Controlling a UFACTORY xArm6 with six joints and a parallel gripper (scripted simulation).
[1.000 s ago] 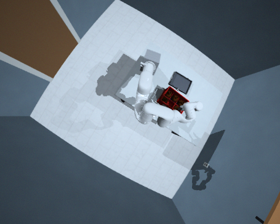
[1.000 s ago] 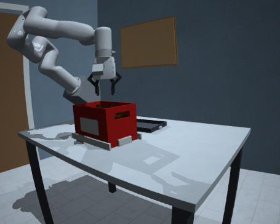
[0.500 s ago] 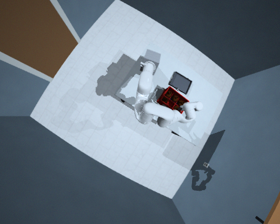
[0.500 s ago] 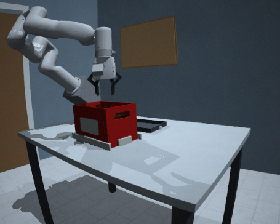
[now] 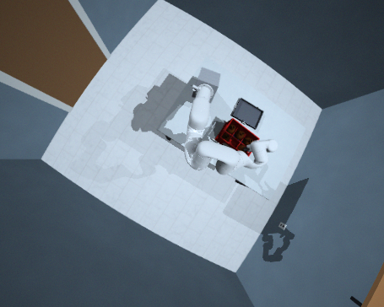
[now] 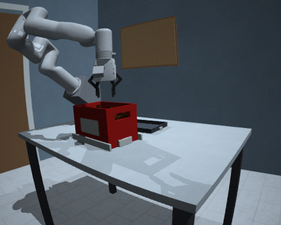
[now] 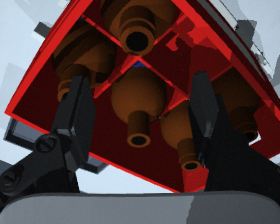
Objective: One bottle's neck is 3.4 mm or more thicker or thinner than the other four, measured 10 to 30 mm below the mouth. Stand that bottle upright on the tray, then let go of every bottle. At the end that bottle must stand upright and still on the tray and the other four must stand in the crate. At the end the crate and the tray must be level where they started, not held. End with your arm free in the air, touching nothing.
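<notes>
Now: hand 15 cm above the red crate, 7 cm past it and 6 cm to the right of it. Also, from my hand: glass bottle 15 cm below, 15 cm behind, 12 cm to the left; dark tray 35 cm to the left, 22 cm below, 3 cm behind.
</notes>
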